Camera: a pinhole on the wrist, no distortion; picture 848 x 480 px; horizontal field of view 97.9 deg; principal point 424.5 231.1 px. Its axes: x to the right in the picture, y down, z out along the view. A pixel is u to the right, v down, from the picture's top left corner.
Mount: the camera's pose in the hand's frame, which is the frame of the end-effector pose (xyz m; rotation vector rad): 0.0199 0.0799 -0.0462 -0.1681 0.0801 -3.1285
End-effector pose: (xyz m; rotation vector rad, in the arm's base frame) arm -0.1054 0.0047 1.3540 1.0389 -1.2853 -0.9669
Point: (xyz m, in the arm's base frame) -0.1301 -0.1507 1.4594
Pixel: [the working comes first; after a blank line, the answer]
In the camera's frame: -0.1466 0.0158 0.0974

outside the picture
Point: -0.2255 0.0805 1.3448
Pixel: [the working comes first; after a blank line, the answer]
In the camera's frame: 0.1195 0.0584 0.1530

712.8 371.9
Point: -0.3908 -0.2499 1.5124
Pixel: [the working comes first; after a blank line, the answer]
In the camera's frame: -0.2127 -0.0252 0.3704

212.5 206.0
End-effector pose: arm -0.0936 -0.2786 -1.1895 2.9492 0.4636 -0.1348
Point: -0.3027 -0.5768 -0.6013
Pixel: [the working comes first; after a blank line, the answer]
In the camera's frame: 0.3182 -0.1931 -0.5177

behind the camera
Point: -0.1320 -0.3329 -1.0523
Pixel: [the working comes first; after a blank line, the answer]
In the camera's frame: 0.0793 0.0256 -0.0852

behind the camera
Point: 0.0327 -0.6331 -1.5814
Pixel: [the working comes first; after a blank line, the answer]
In the camera's frame: 0.0109 -0.2635 0.4706

433.1 24.3
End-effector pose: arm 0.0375 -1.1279 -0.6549 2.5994 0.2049 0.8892
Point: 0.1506 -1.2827 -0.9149
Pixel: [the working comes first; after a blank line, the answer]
In the camera's frame: 0.1531 0.0225 0.3395

591.0 255.5
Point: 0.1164 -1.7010 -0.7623
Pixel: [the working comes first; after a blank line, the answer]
In the camera's frame: 0.1972 -0.4209 0.3095

outside the picture
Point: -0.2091 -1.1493 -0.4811
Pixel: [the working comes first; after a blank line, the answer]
In the camera's frame: 0.0980 0.0047 -0.2367

behind the camera
